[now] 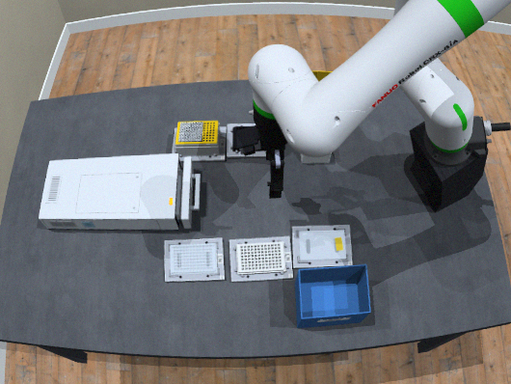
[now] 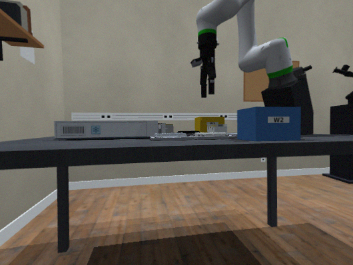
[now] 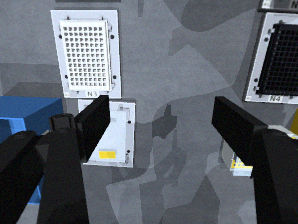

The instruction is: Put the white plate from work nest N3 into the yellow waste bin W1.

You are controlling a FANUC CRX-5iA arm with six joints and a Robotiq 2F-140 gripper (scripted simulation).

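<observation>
Now: hand 230 mm above the grey nest, 140 mm to the right of it and 10 mm short of it. From my hand the other things lie so: black plate (240 mm to the right, 210 mm below, 70 mm ahead); then white plate (210 mm below, 190 mm ahead, 160 mm to the left); then blue bin W2 (250 mm to the left, 200 mm below, 180 mm behind).
</observation>
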